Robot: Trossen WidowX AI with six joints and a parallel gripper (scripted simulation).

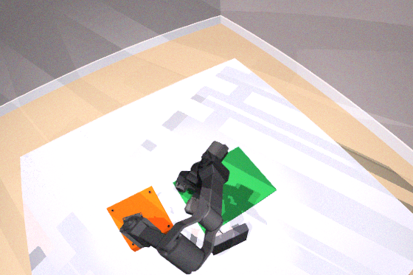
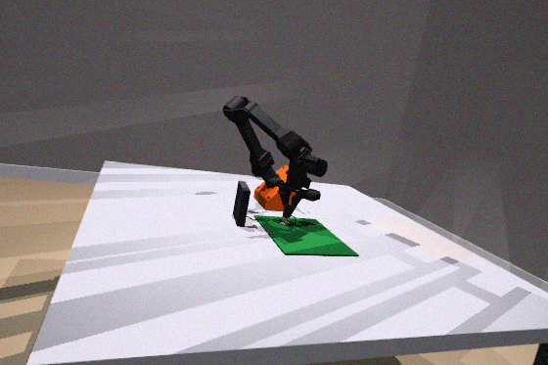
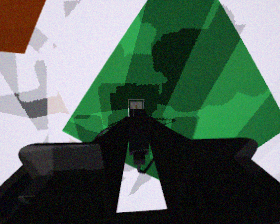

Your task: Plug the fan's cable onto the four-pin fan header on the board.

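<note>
The green board is 90 mm ahead of my gripper tip, 50 mm below it and 30 mm to the left of it. From my gripper tip the other things lie so: dark fan block (160 mm to the right, 20 mm above); then dark plug (10 mm to the right, 10 mm ahead, 10 mm above).
</note>
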